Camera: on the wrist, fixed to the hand. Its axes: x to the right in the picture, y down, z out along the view.
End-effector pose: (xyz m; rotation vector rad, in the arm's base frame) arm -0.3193 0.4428 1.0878 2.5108 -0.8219 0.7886
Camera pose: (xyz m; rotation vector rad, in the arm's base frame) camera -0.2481 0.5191 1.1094 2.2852 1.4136 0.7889
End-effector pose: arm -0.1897 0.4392 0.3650 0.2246 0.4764 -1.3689
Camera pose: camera -0.2874 0.4054 0.3392 0.5970 0.6260 -2.9633
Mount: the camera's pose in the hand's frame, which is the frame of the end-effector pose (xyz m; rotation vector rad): 0.0293 -0.0987 -0.0275 0.4995 0.3746 -1.5123
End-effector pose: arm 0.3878 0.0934 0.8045 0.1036 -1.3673 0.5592
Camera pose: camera 0.4581 0.0279 0.8506 1.2457 -0.4639 -0.3842
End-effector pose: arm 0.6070 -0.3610 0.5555 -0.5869 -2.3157 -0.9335
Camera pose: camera 0.5375 -0.4409 0.5435 1.5940 -2.2089 -0.7866
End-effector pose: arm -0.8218 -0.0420 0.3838 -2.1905 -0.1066 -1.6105
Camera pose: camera -0.8667 0.0322 0.4457 1.1134 1.9647 1.9895
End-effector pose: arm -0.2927 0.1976 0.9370 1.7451 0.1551 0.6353
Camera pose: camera -0.2593 0.2614 0.8584 1.3976 1.7932 -0.2628
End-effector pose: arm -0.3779 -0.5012 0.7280 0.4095 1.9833 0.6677
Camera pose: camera -0.4169 -0.5715 0.6581 -0.9684 2.1112 -0.7595
